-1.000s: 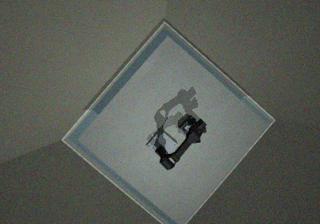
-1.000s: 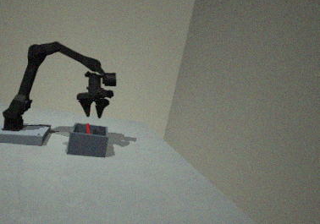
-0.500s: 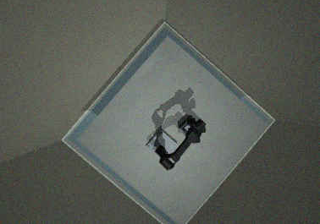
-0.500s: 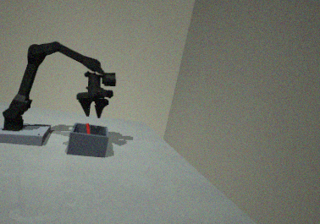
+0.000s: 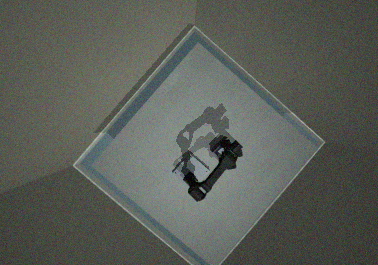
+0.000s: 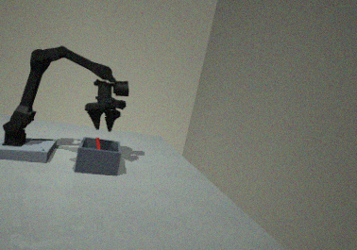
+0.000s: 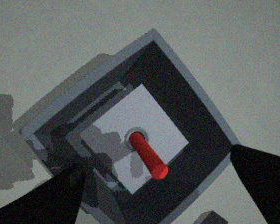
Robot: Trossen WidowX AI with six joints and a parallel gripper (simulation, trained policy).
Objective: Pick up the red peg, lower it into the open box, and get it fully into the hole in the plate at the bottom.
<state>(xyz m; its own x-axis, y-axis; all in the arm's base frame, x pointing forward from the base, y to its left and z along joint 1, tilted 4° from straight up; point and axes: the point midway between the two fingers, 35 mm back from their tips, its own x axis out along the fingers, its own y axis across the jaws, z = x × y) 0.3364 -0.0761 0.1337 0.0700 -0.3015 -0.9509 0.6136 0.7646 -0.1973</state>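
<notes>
My gripper tip is now 70 mm above the red peg and 10 mm past it. Also, from my gripper tip: grey box 130 mm below, 10 mm to the right.
</notes>
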